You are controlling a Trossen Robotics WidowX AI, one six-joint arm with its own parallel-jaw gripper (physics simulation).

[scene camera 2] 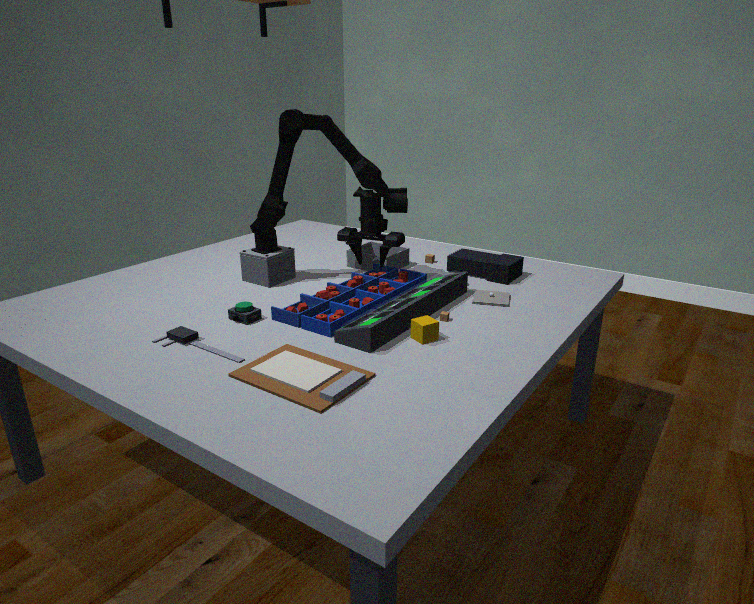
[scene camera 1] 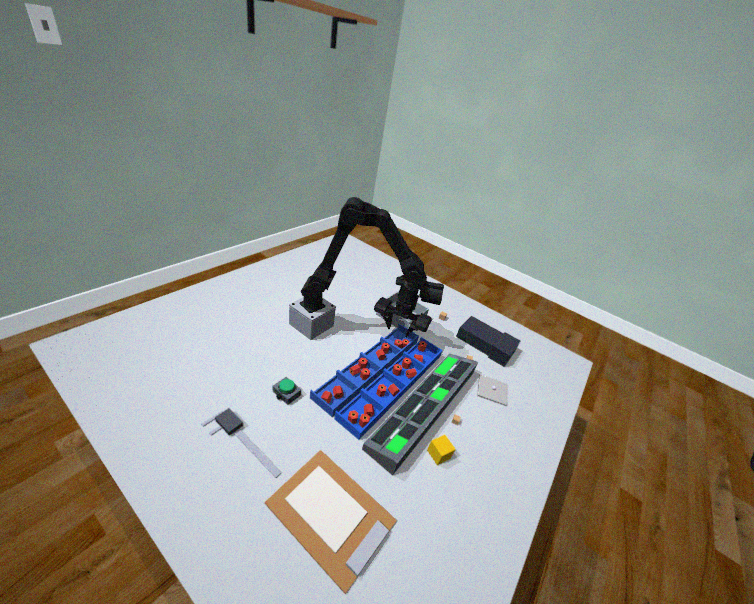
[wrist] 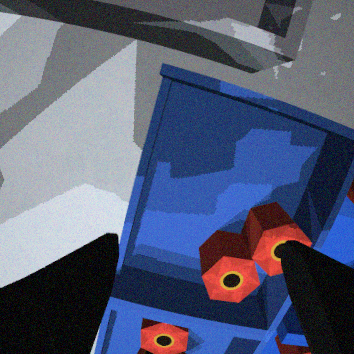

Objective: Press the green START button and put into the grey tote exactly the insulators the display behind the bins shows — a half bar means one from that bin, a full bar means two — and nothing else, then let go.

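My gripper [scene camera 1: 400, 327] [scene camera 2: 371, 264] [wrist: 201, 248] is open and empty, pointing down over the far end bin. Two red hexagonal insulators [scene camera 1: 402, 342] [wrist: 231, 280] stand close together in that bin; the right fingertip overlaps one in the wrist view. The blue bins [scene camera 1: 360, 432] [scene camera 2: 317, 327] [wrist: 162, 82] form two rows holding red insulators. The dark display [scene camera 1: 388, 460] [scene camera 2: 355, 338] shows three green bars; the farthest looks longest. The START button [scene camera 1: 286, 385] [scene camera 2: 243, 306] stands left of the bins. The grey tote [scene camera 2: 396, 256] is behind the gripper; its inside is hidden in the scene views.
A black block [scene camera 1: 487, 339] [scene camera 2: 484, 265] stands right of the tote. A yellow cube [scene camera 1: 441, 449] [scene camera 2: 424, 329], small tan cubes and a pale plate [scene camera 1: 492, 389] [scene camera 2: 491, 298] lie behind the display. A caliper [scene camera 1: 229, 421] [scene camera 2: 182, 334] and clipboard [scene camera 1: 286, 501] [scene camera 2: 251, 372] lie nearer the scene cameras.
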